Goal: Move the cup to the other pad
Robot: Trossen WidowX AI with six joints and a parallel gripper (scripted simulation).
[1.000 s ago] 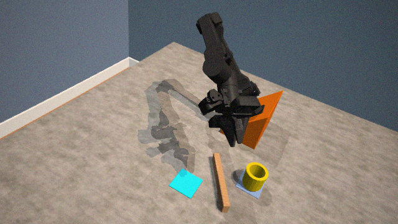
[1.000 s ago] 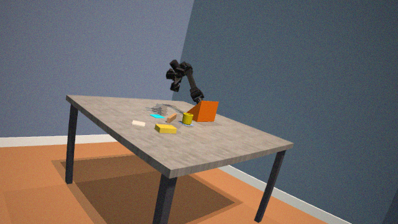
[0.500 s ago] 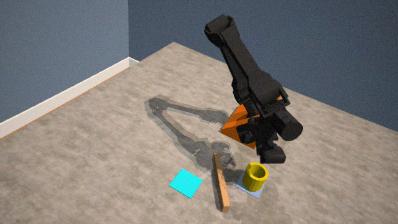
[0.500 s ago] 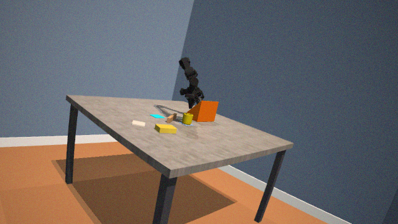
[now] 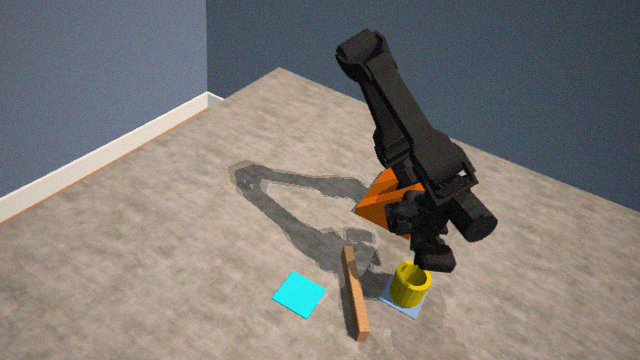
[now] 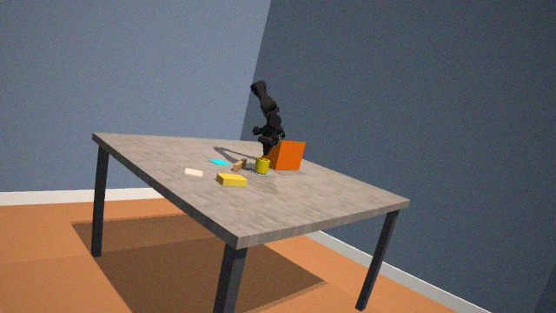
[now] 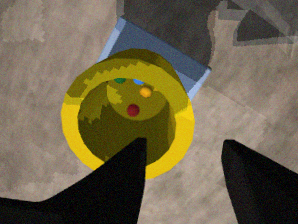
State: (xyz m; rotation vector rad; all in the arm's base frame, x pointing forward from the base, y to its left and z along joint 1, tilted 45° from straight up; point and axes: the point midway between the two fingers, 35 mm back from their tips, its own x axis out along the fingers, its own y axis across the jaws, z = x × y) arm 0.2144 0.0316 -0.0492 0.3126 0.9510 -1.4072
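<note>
The yellow cup is 60 mm below my gripper tip, 20 mm ahead of it and 10 mm to the left of it. Round my gripper tip: wooden bar (90 mm to the right, 80 mm below, 80 mm ahead); then cyan pad (180 mm to the right, 130 mm ahead, 100 mm below); then yellow block (330 mm ahead, 90 mm to the left, 80 mm below).
</note>
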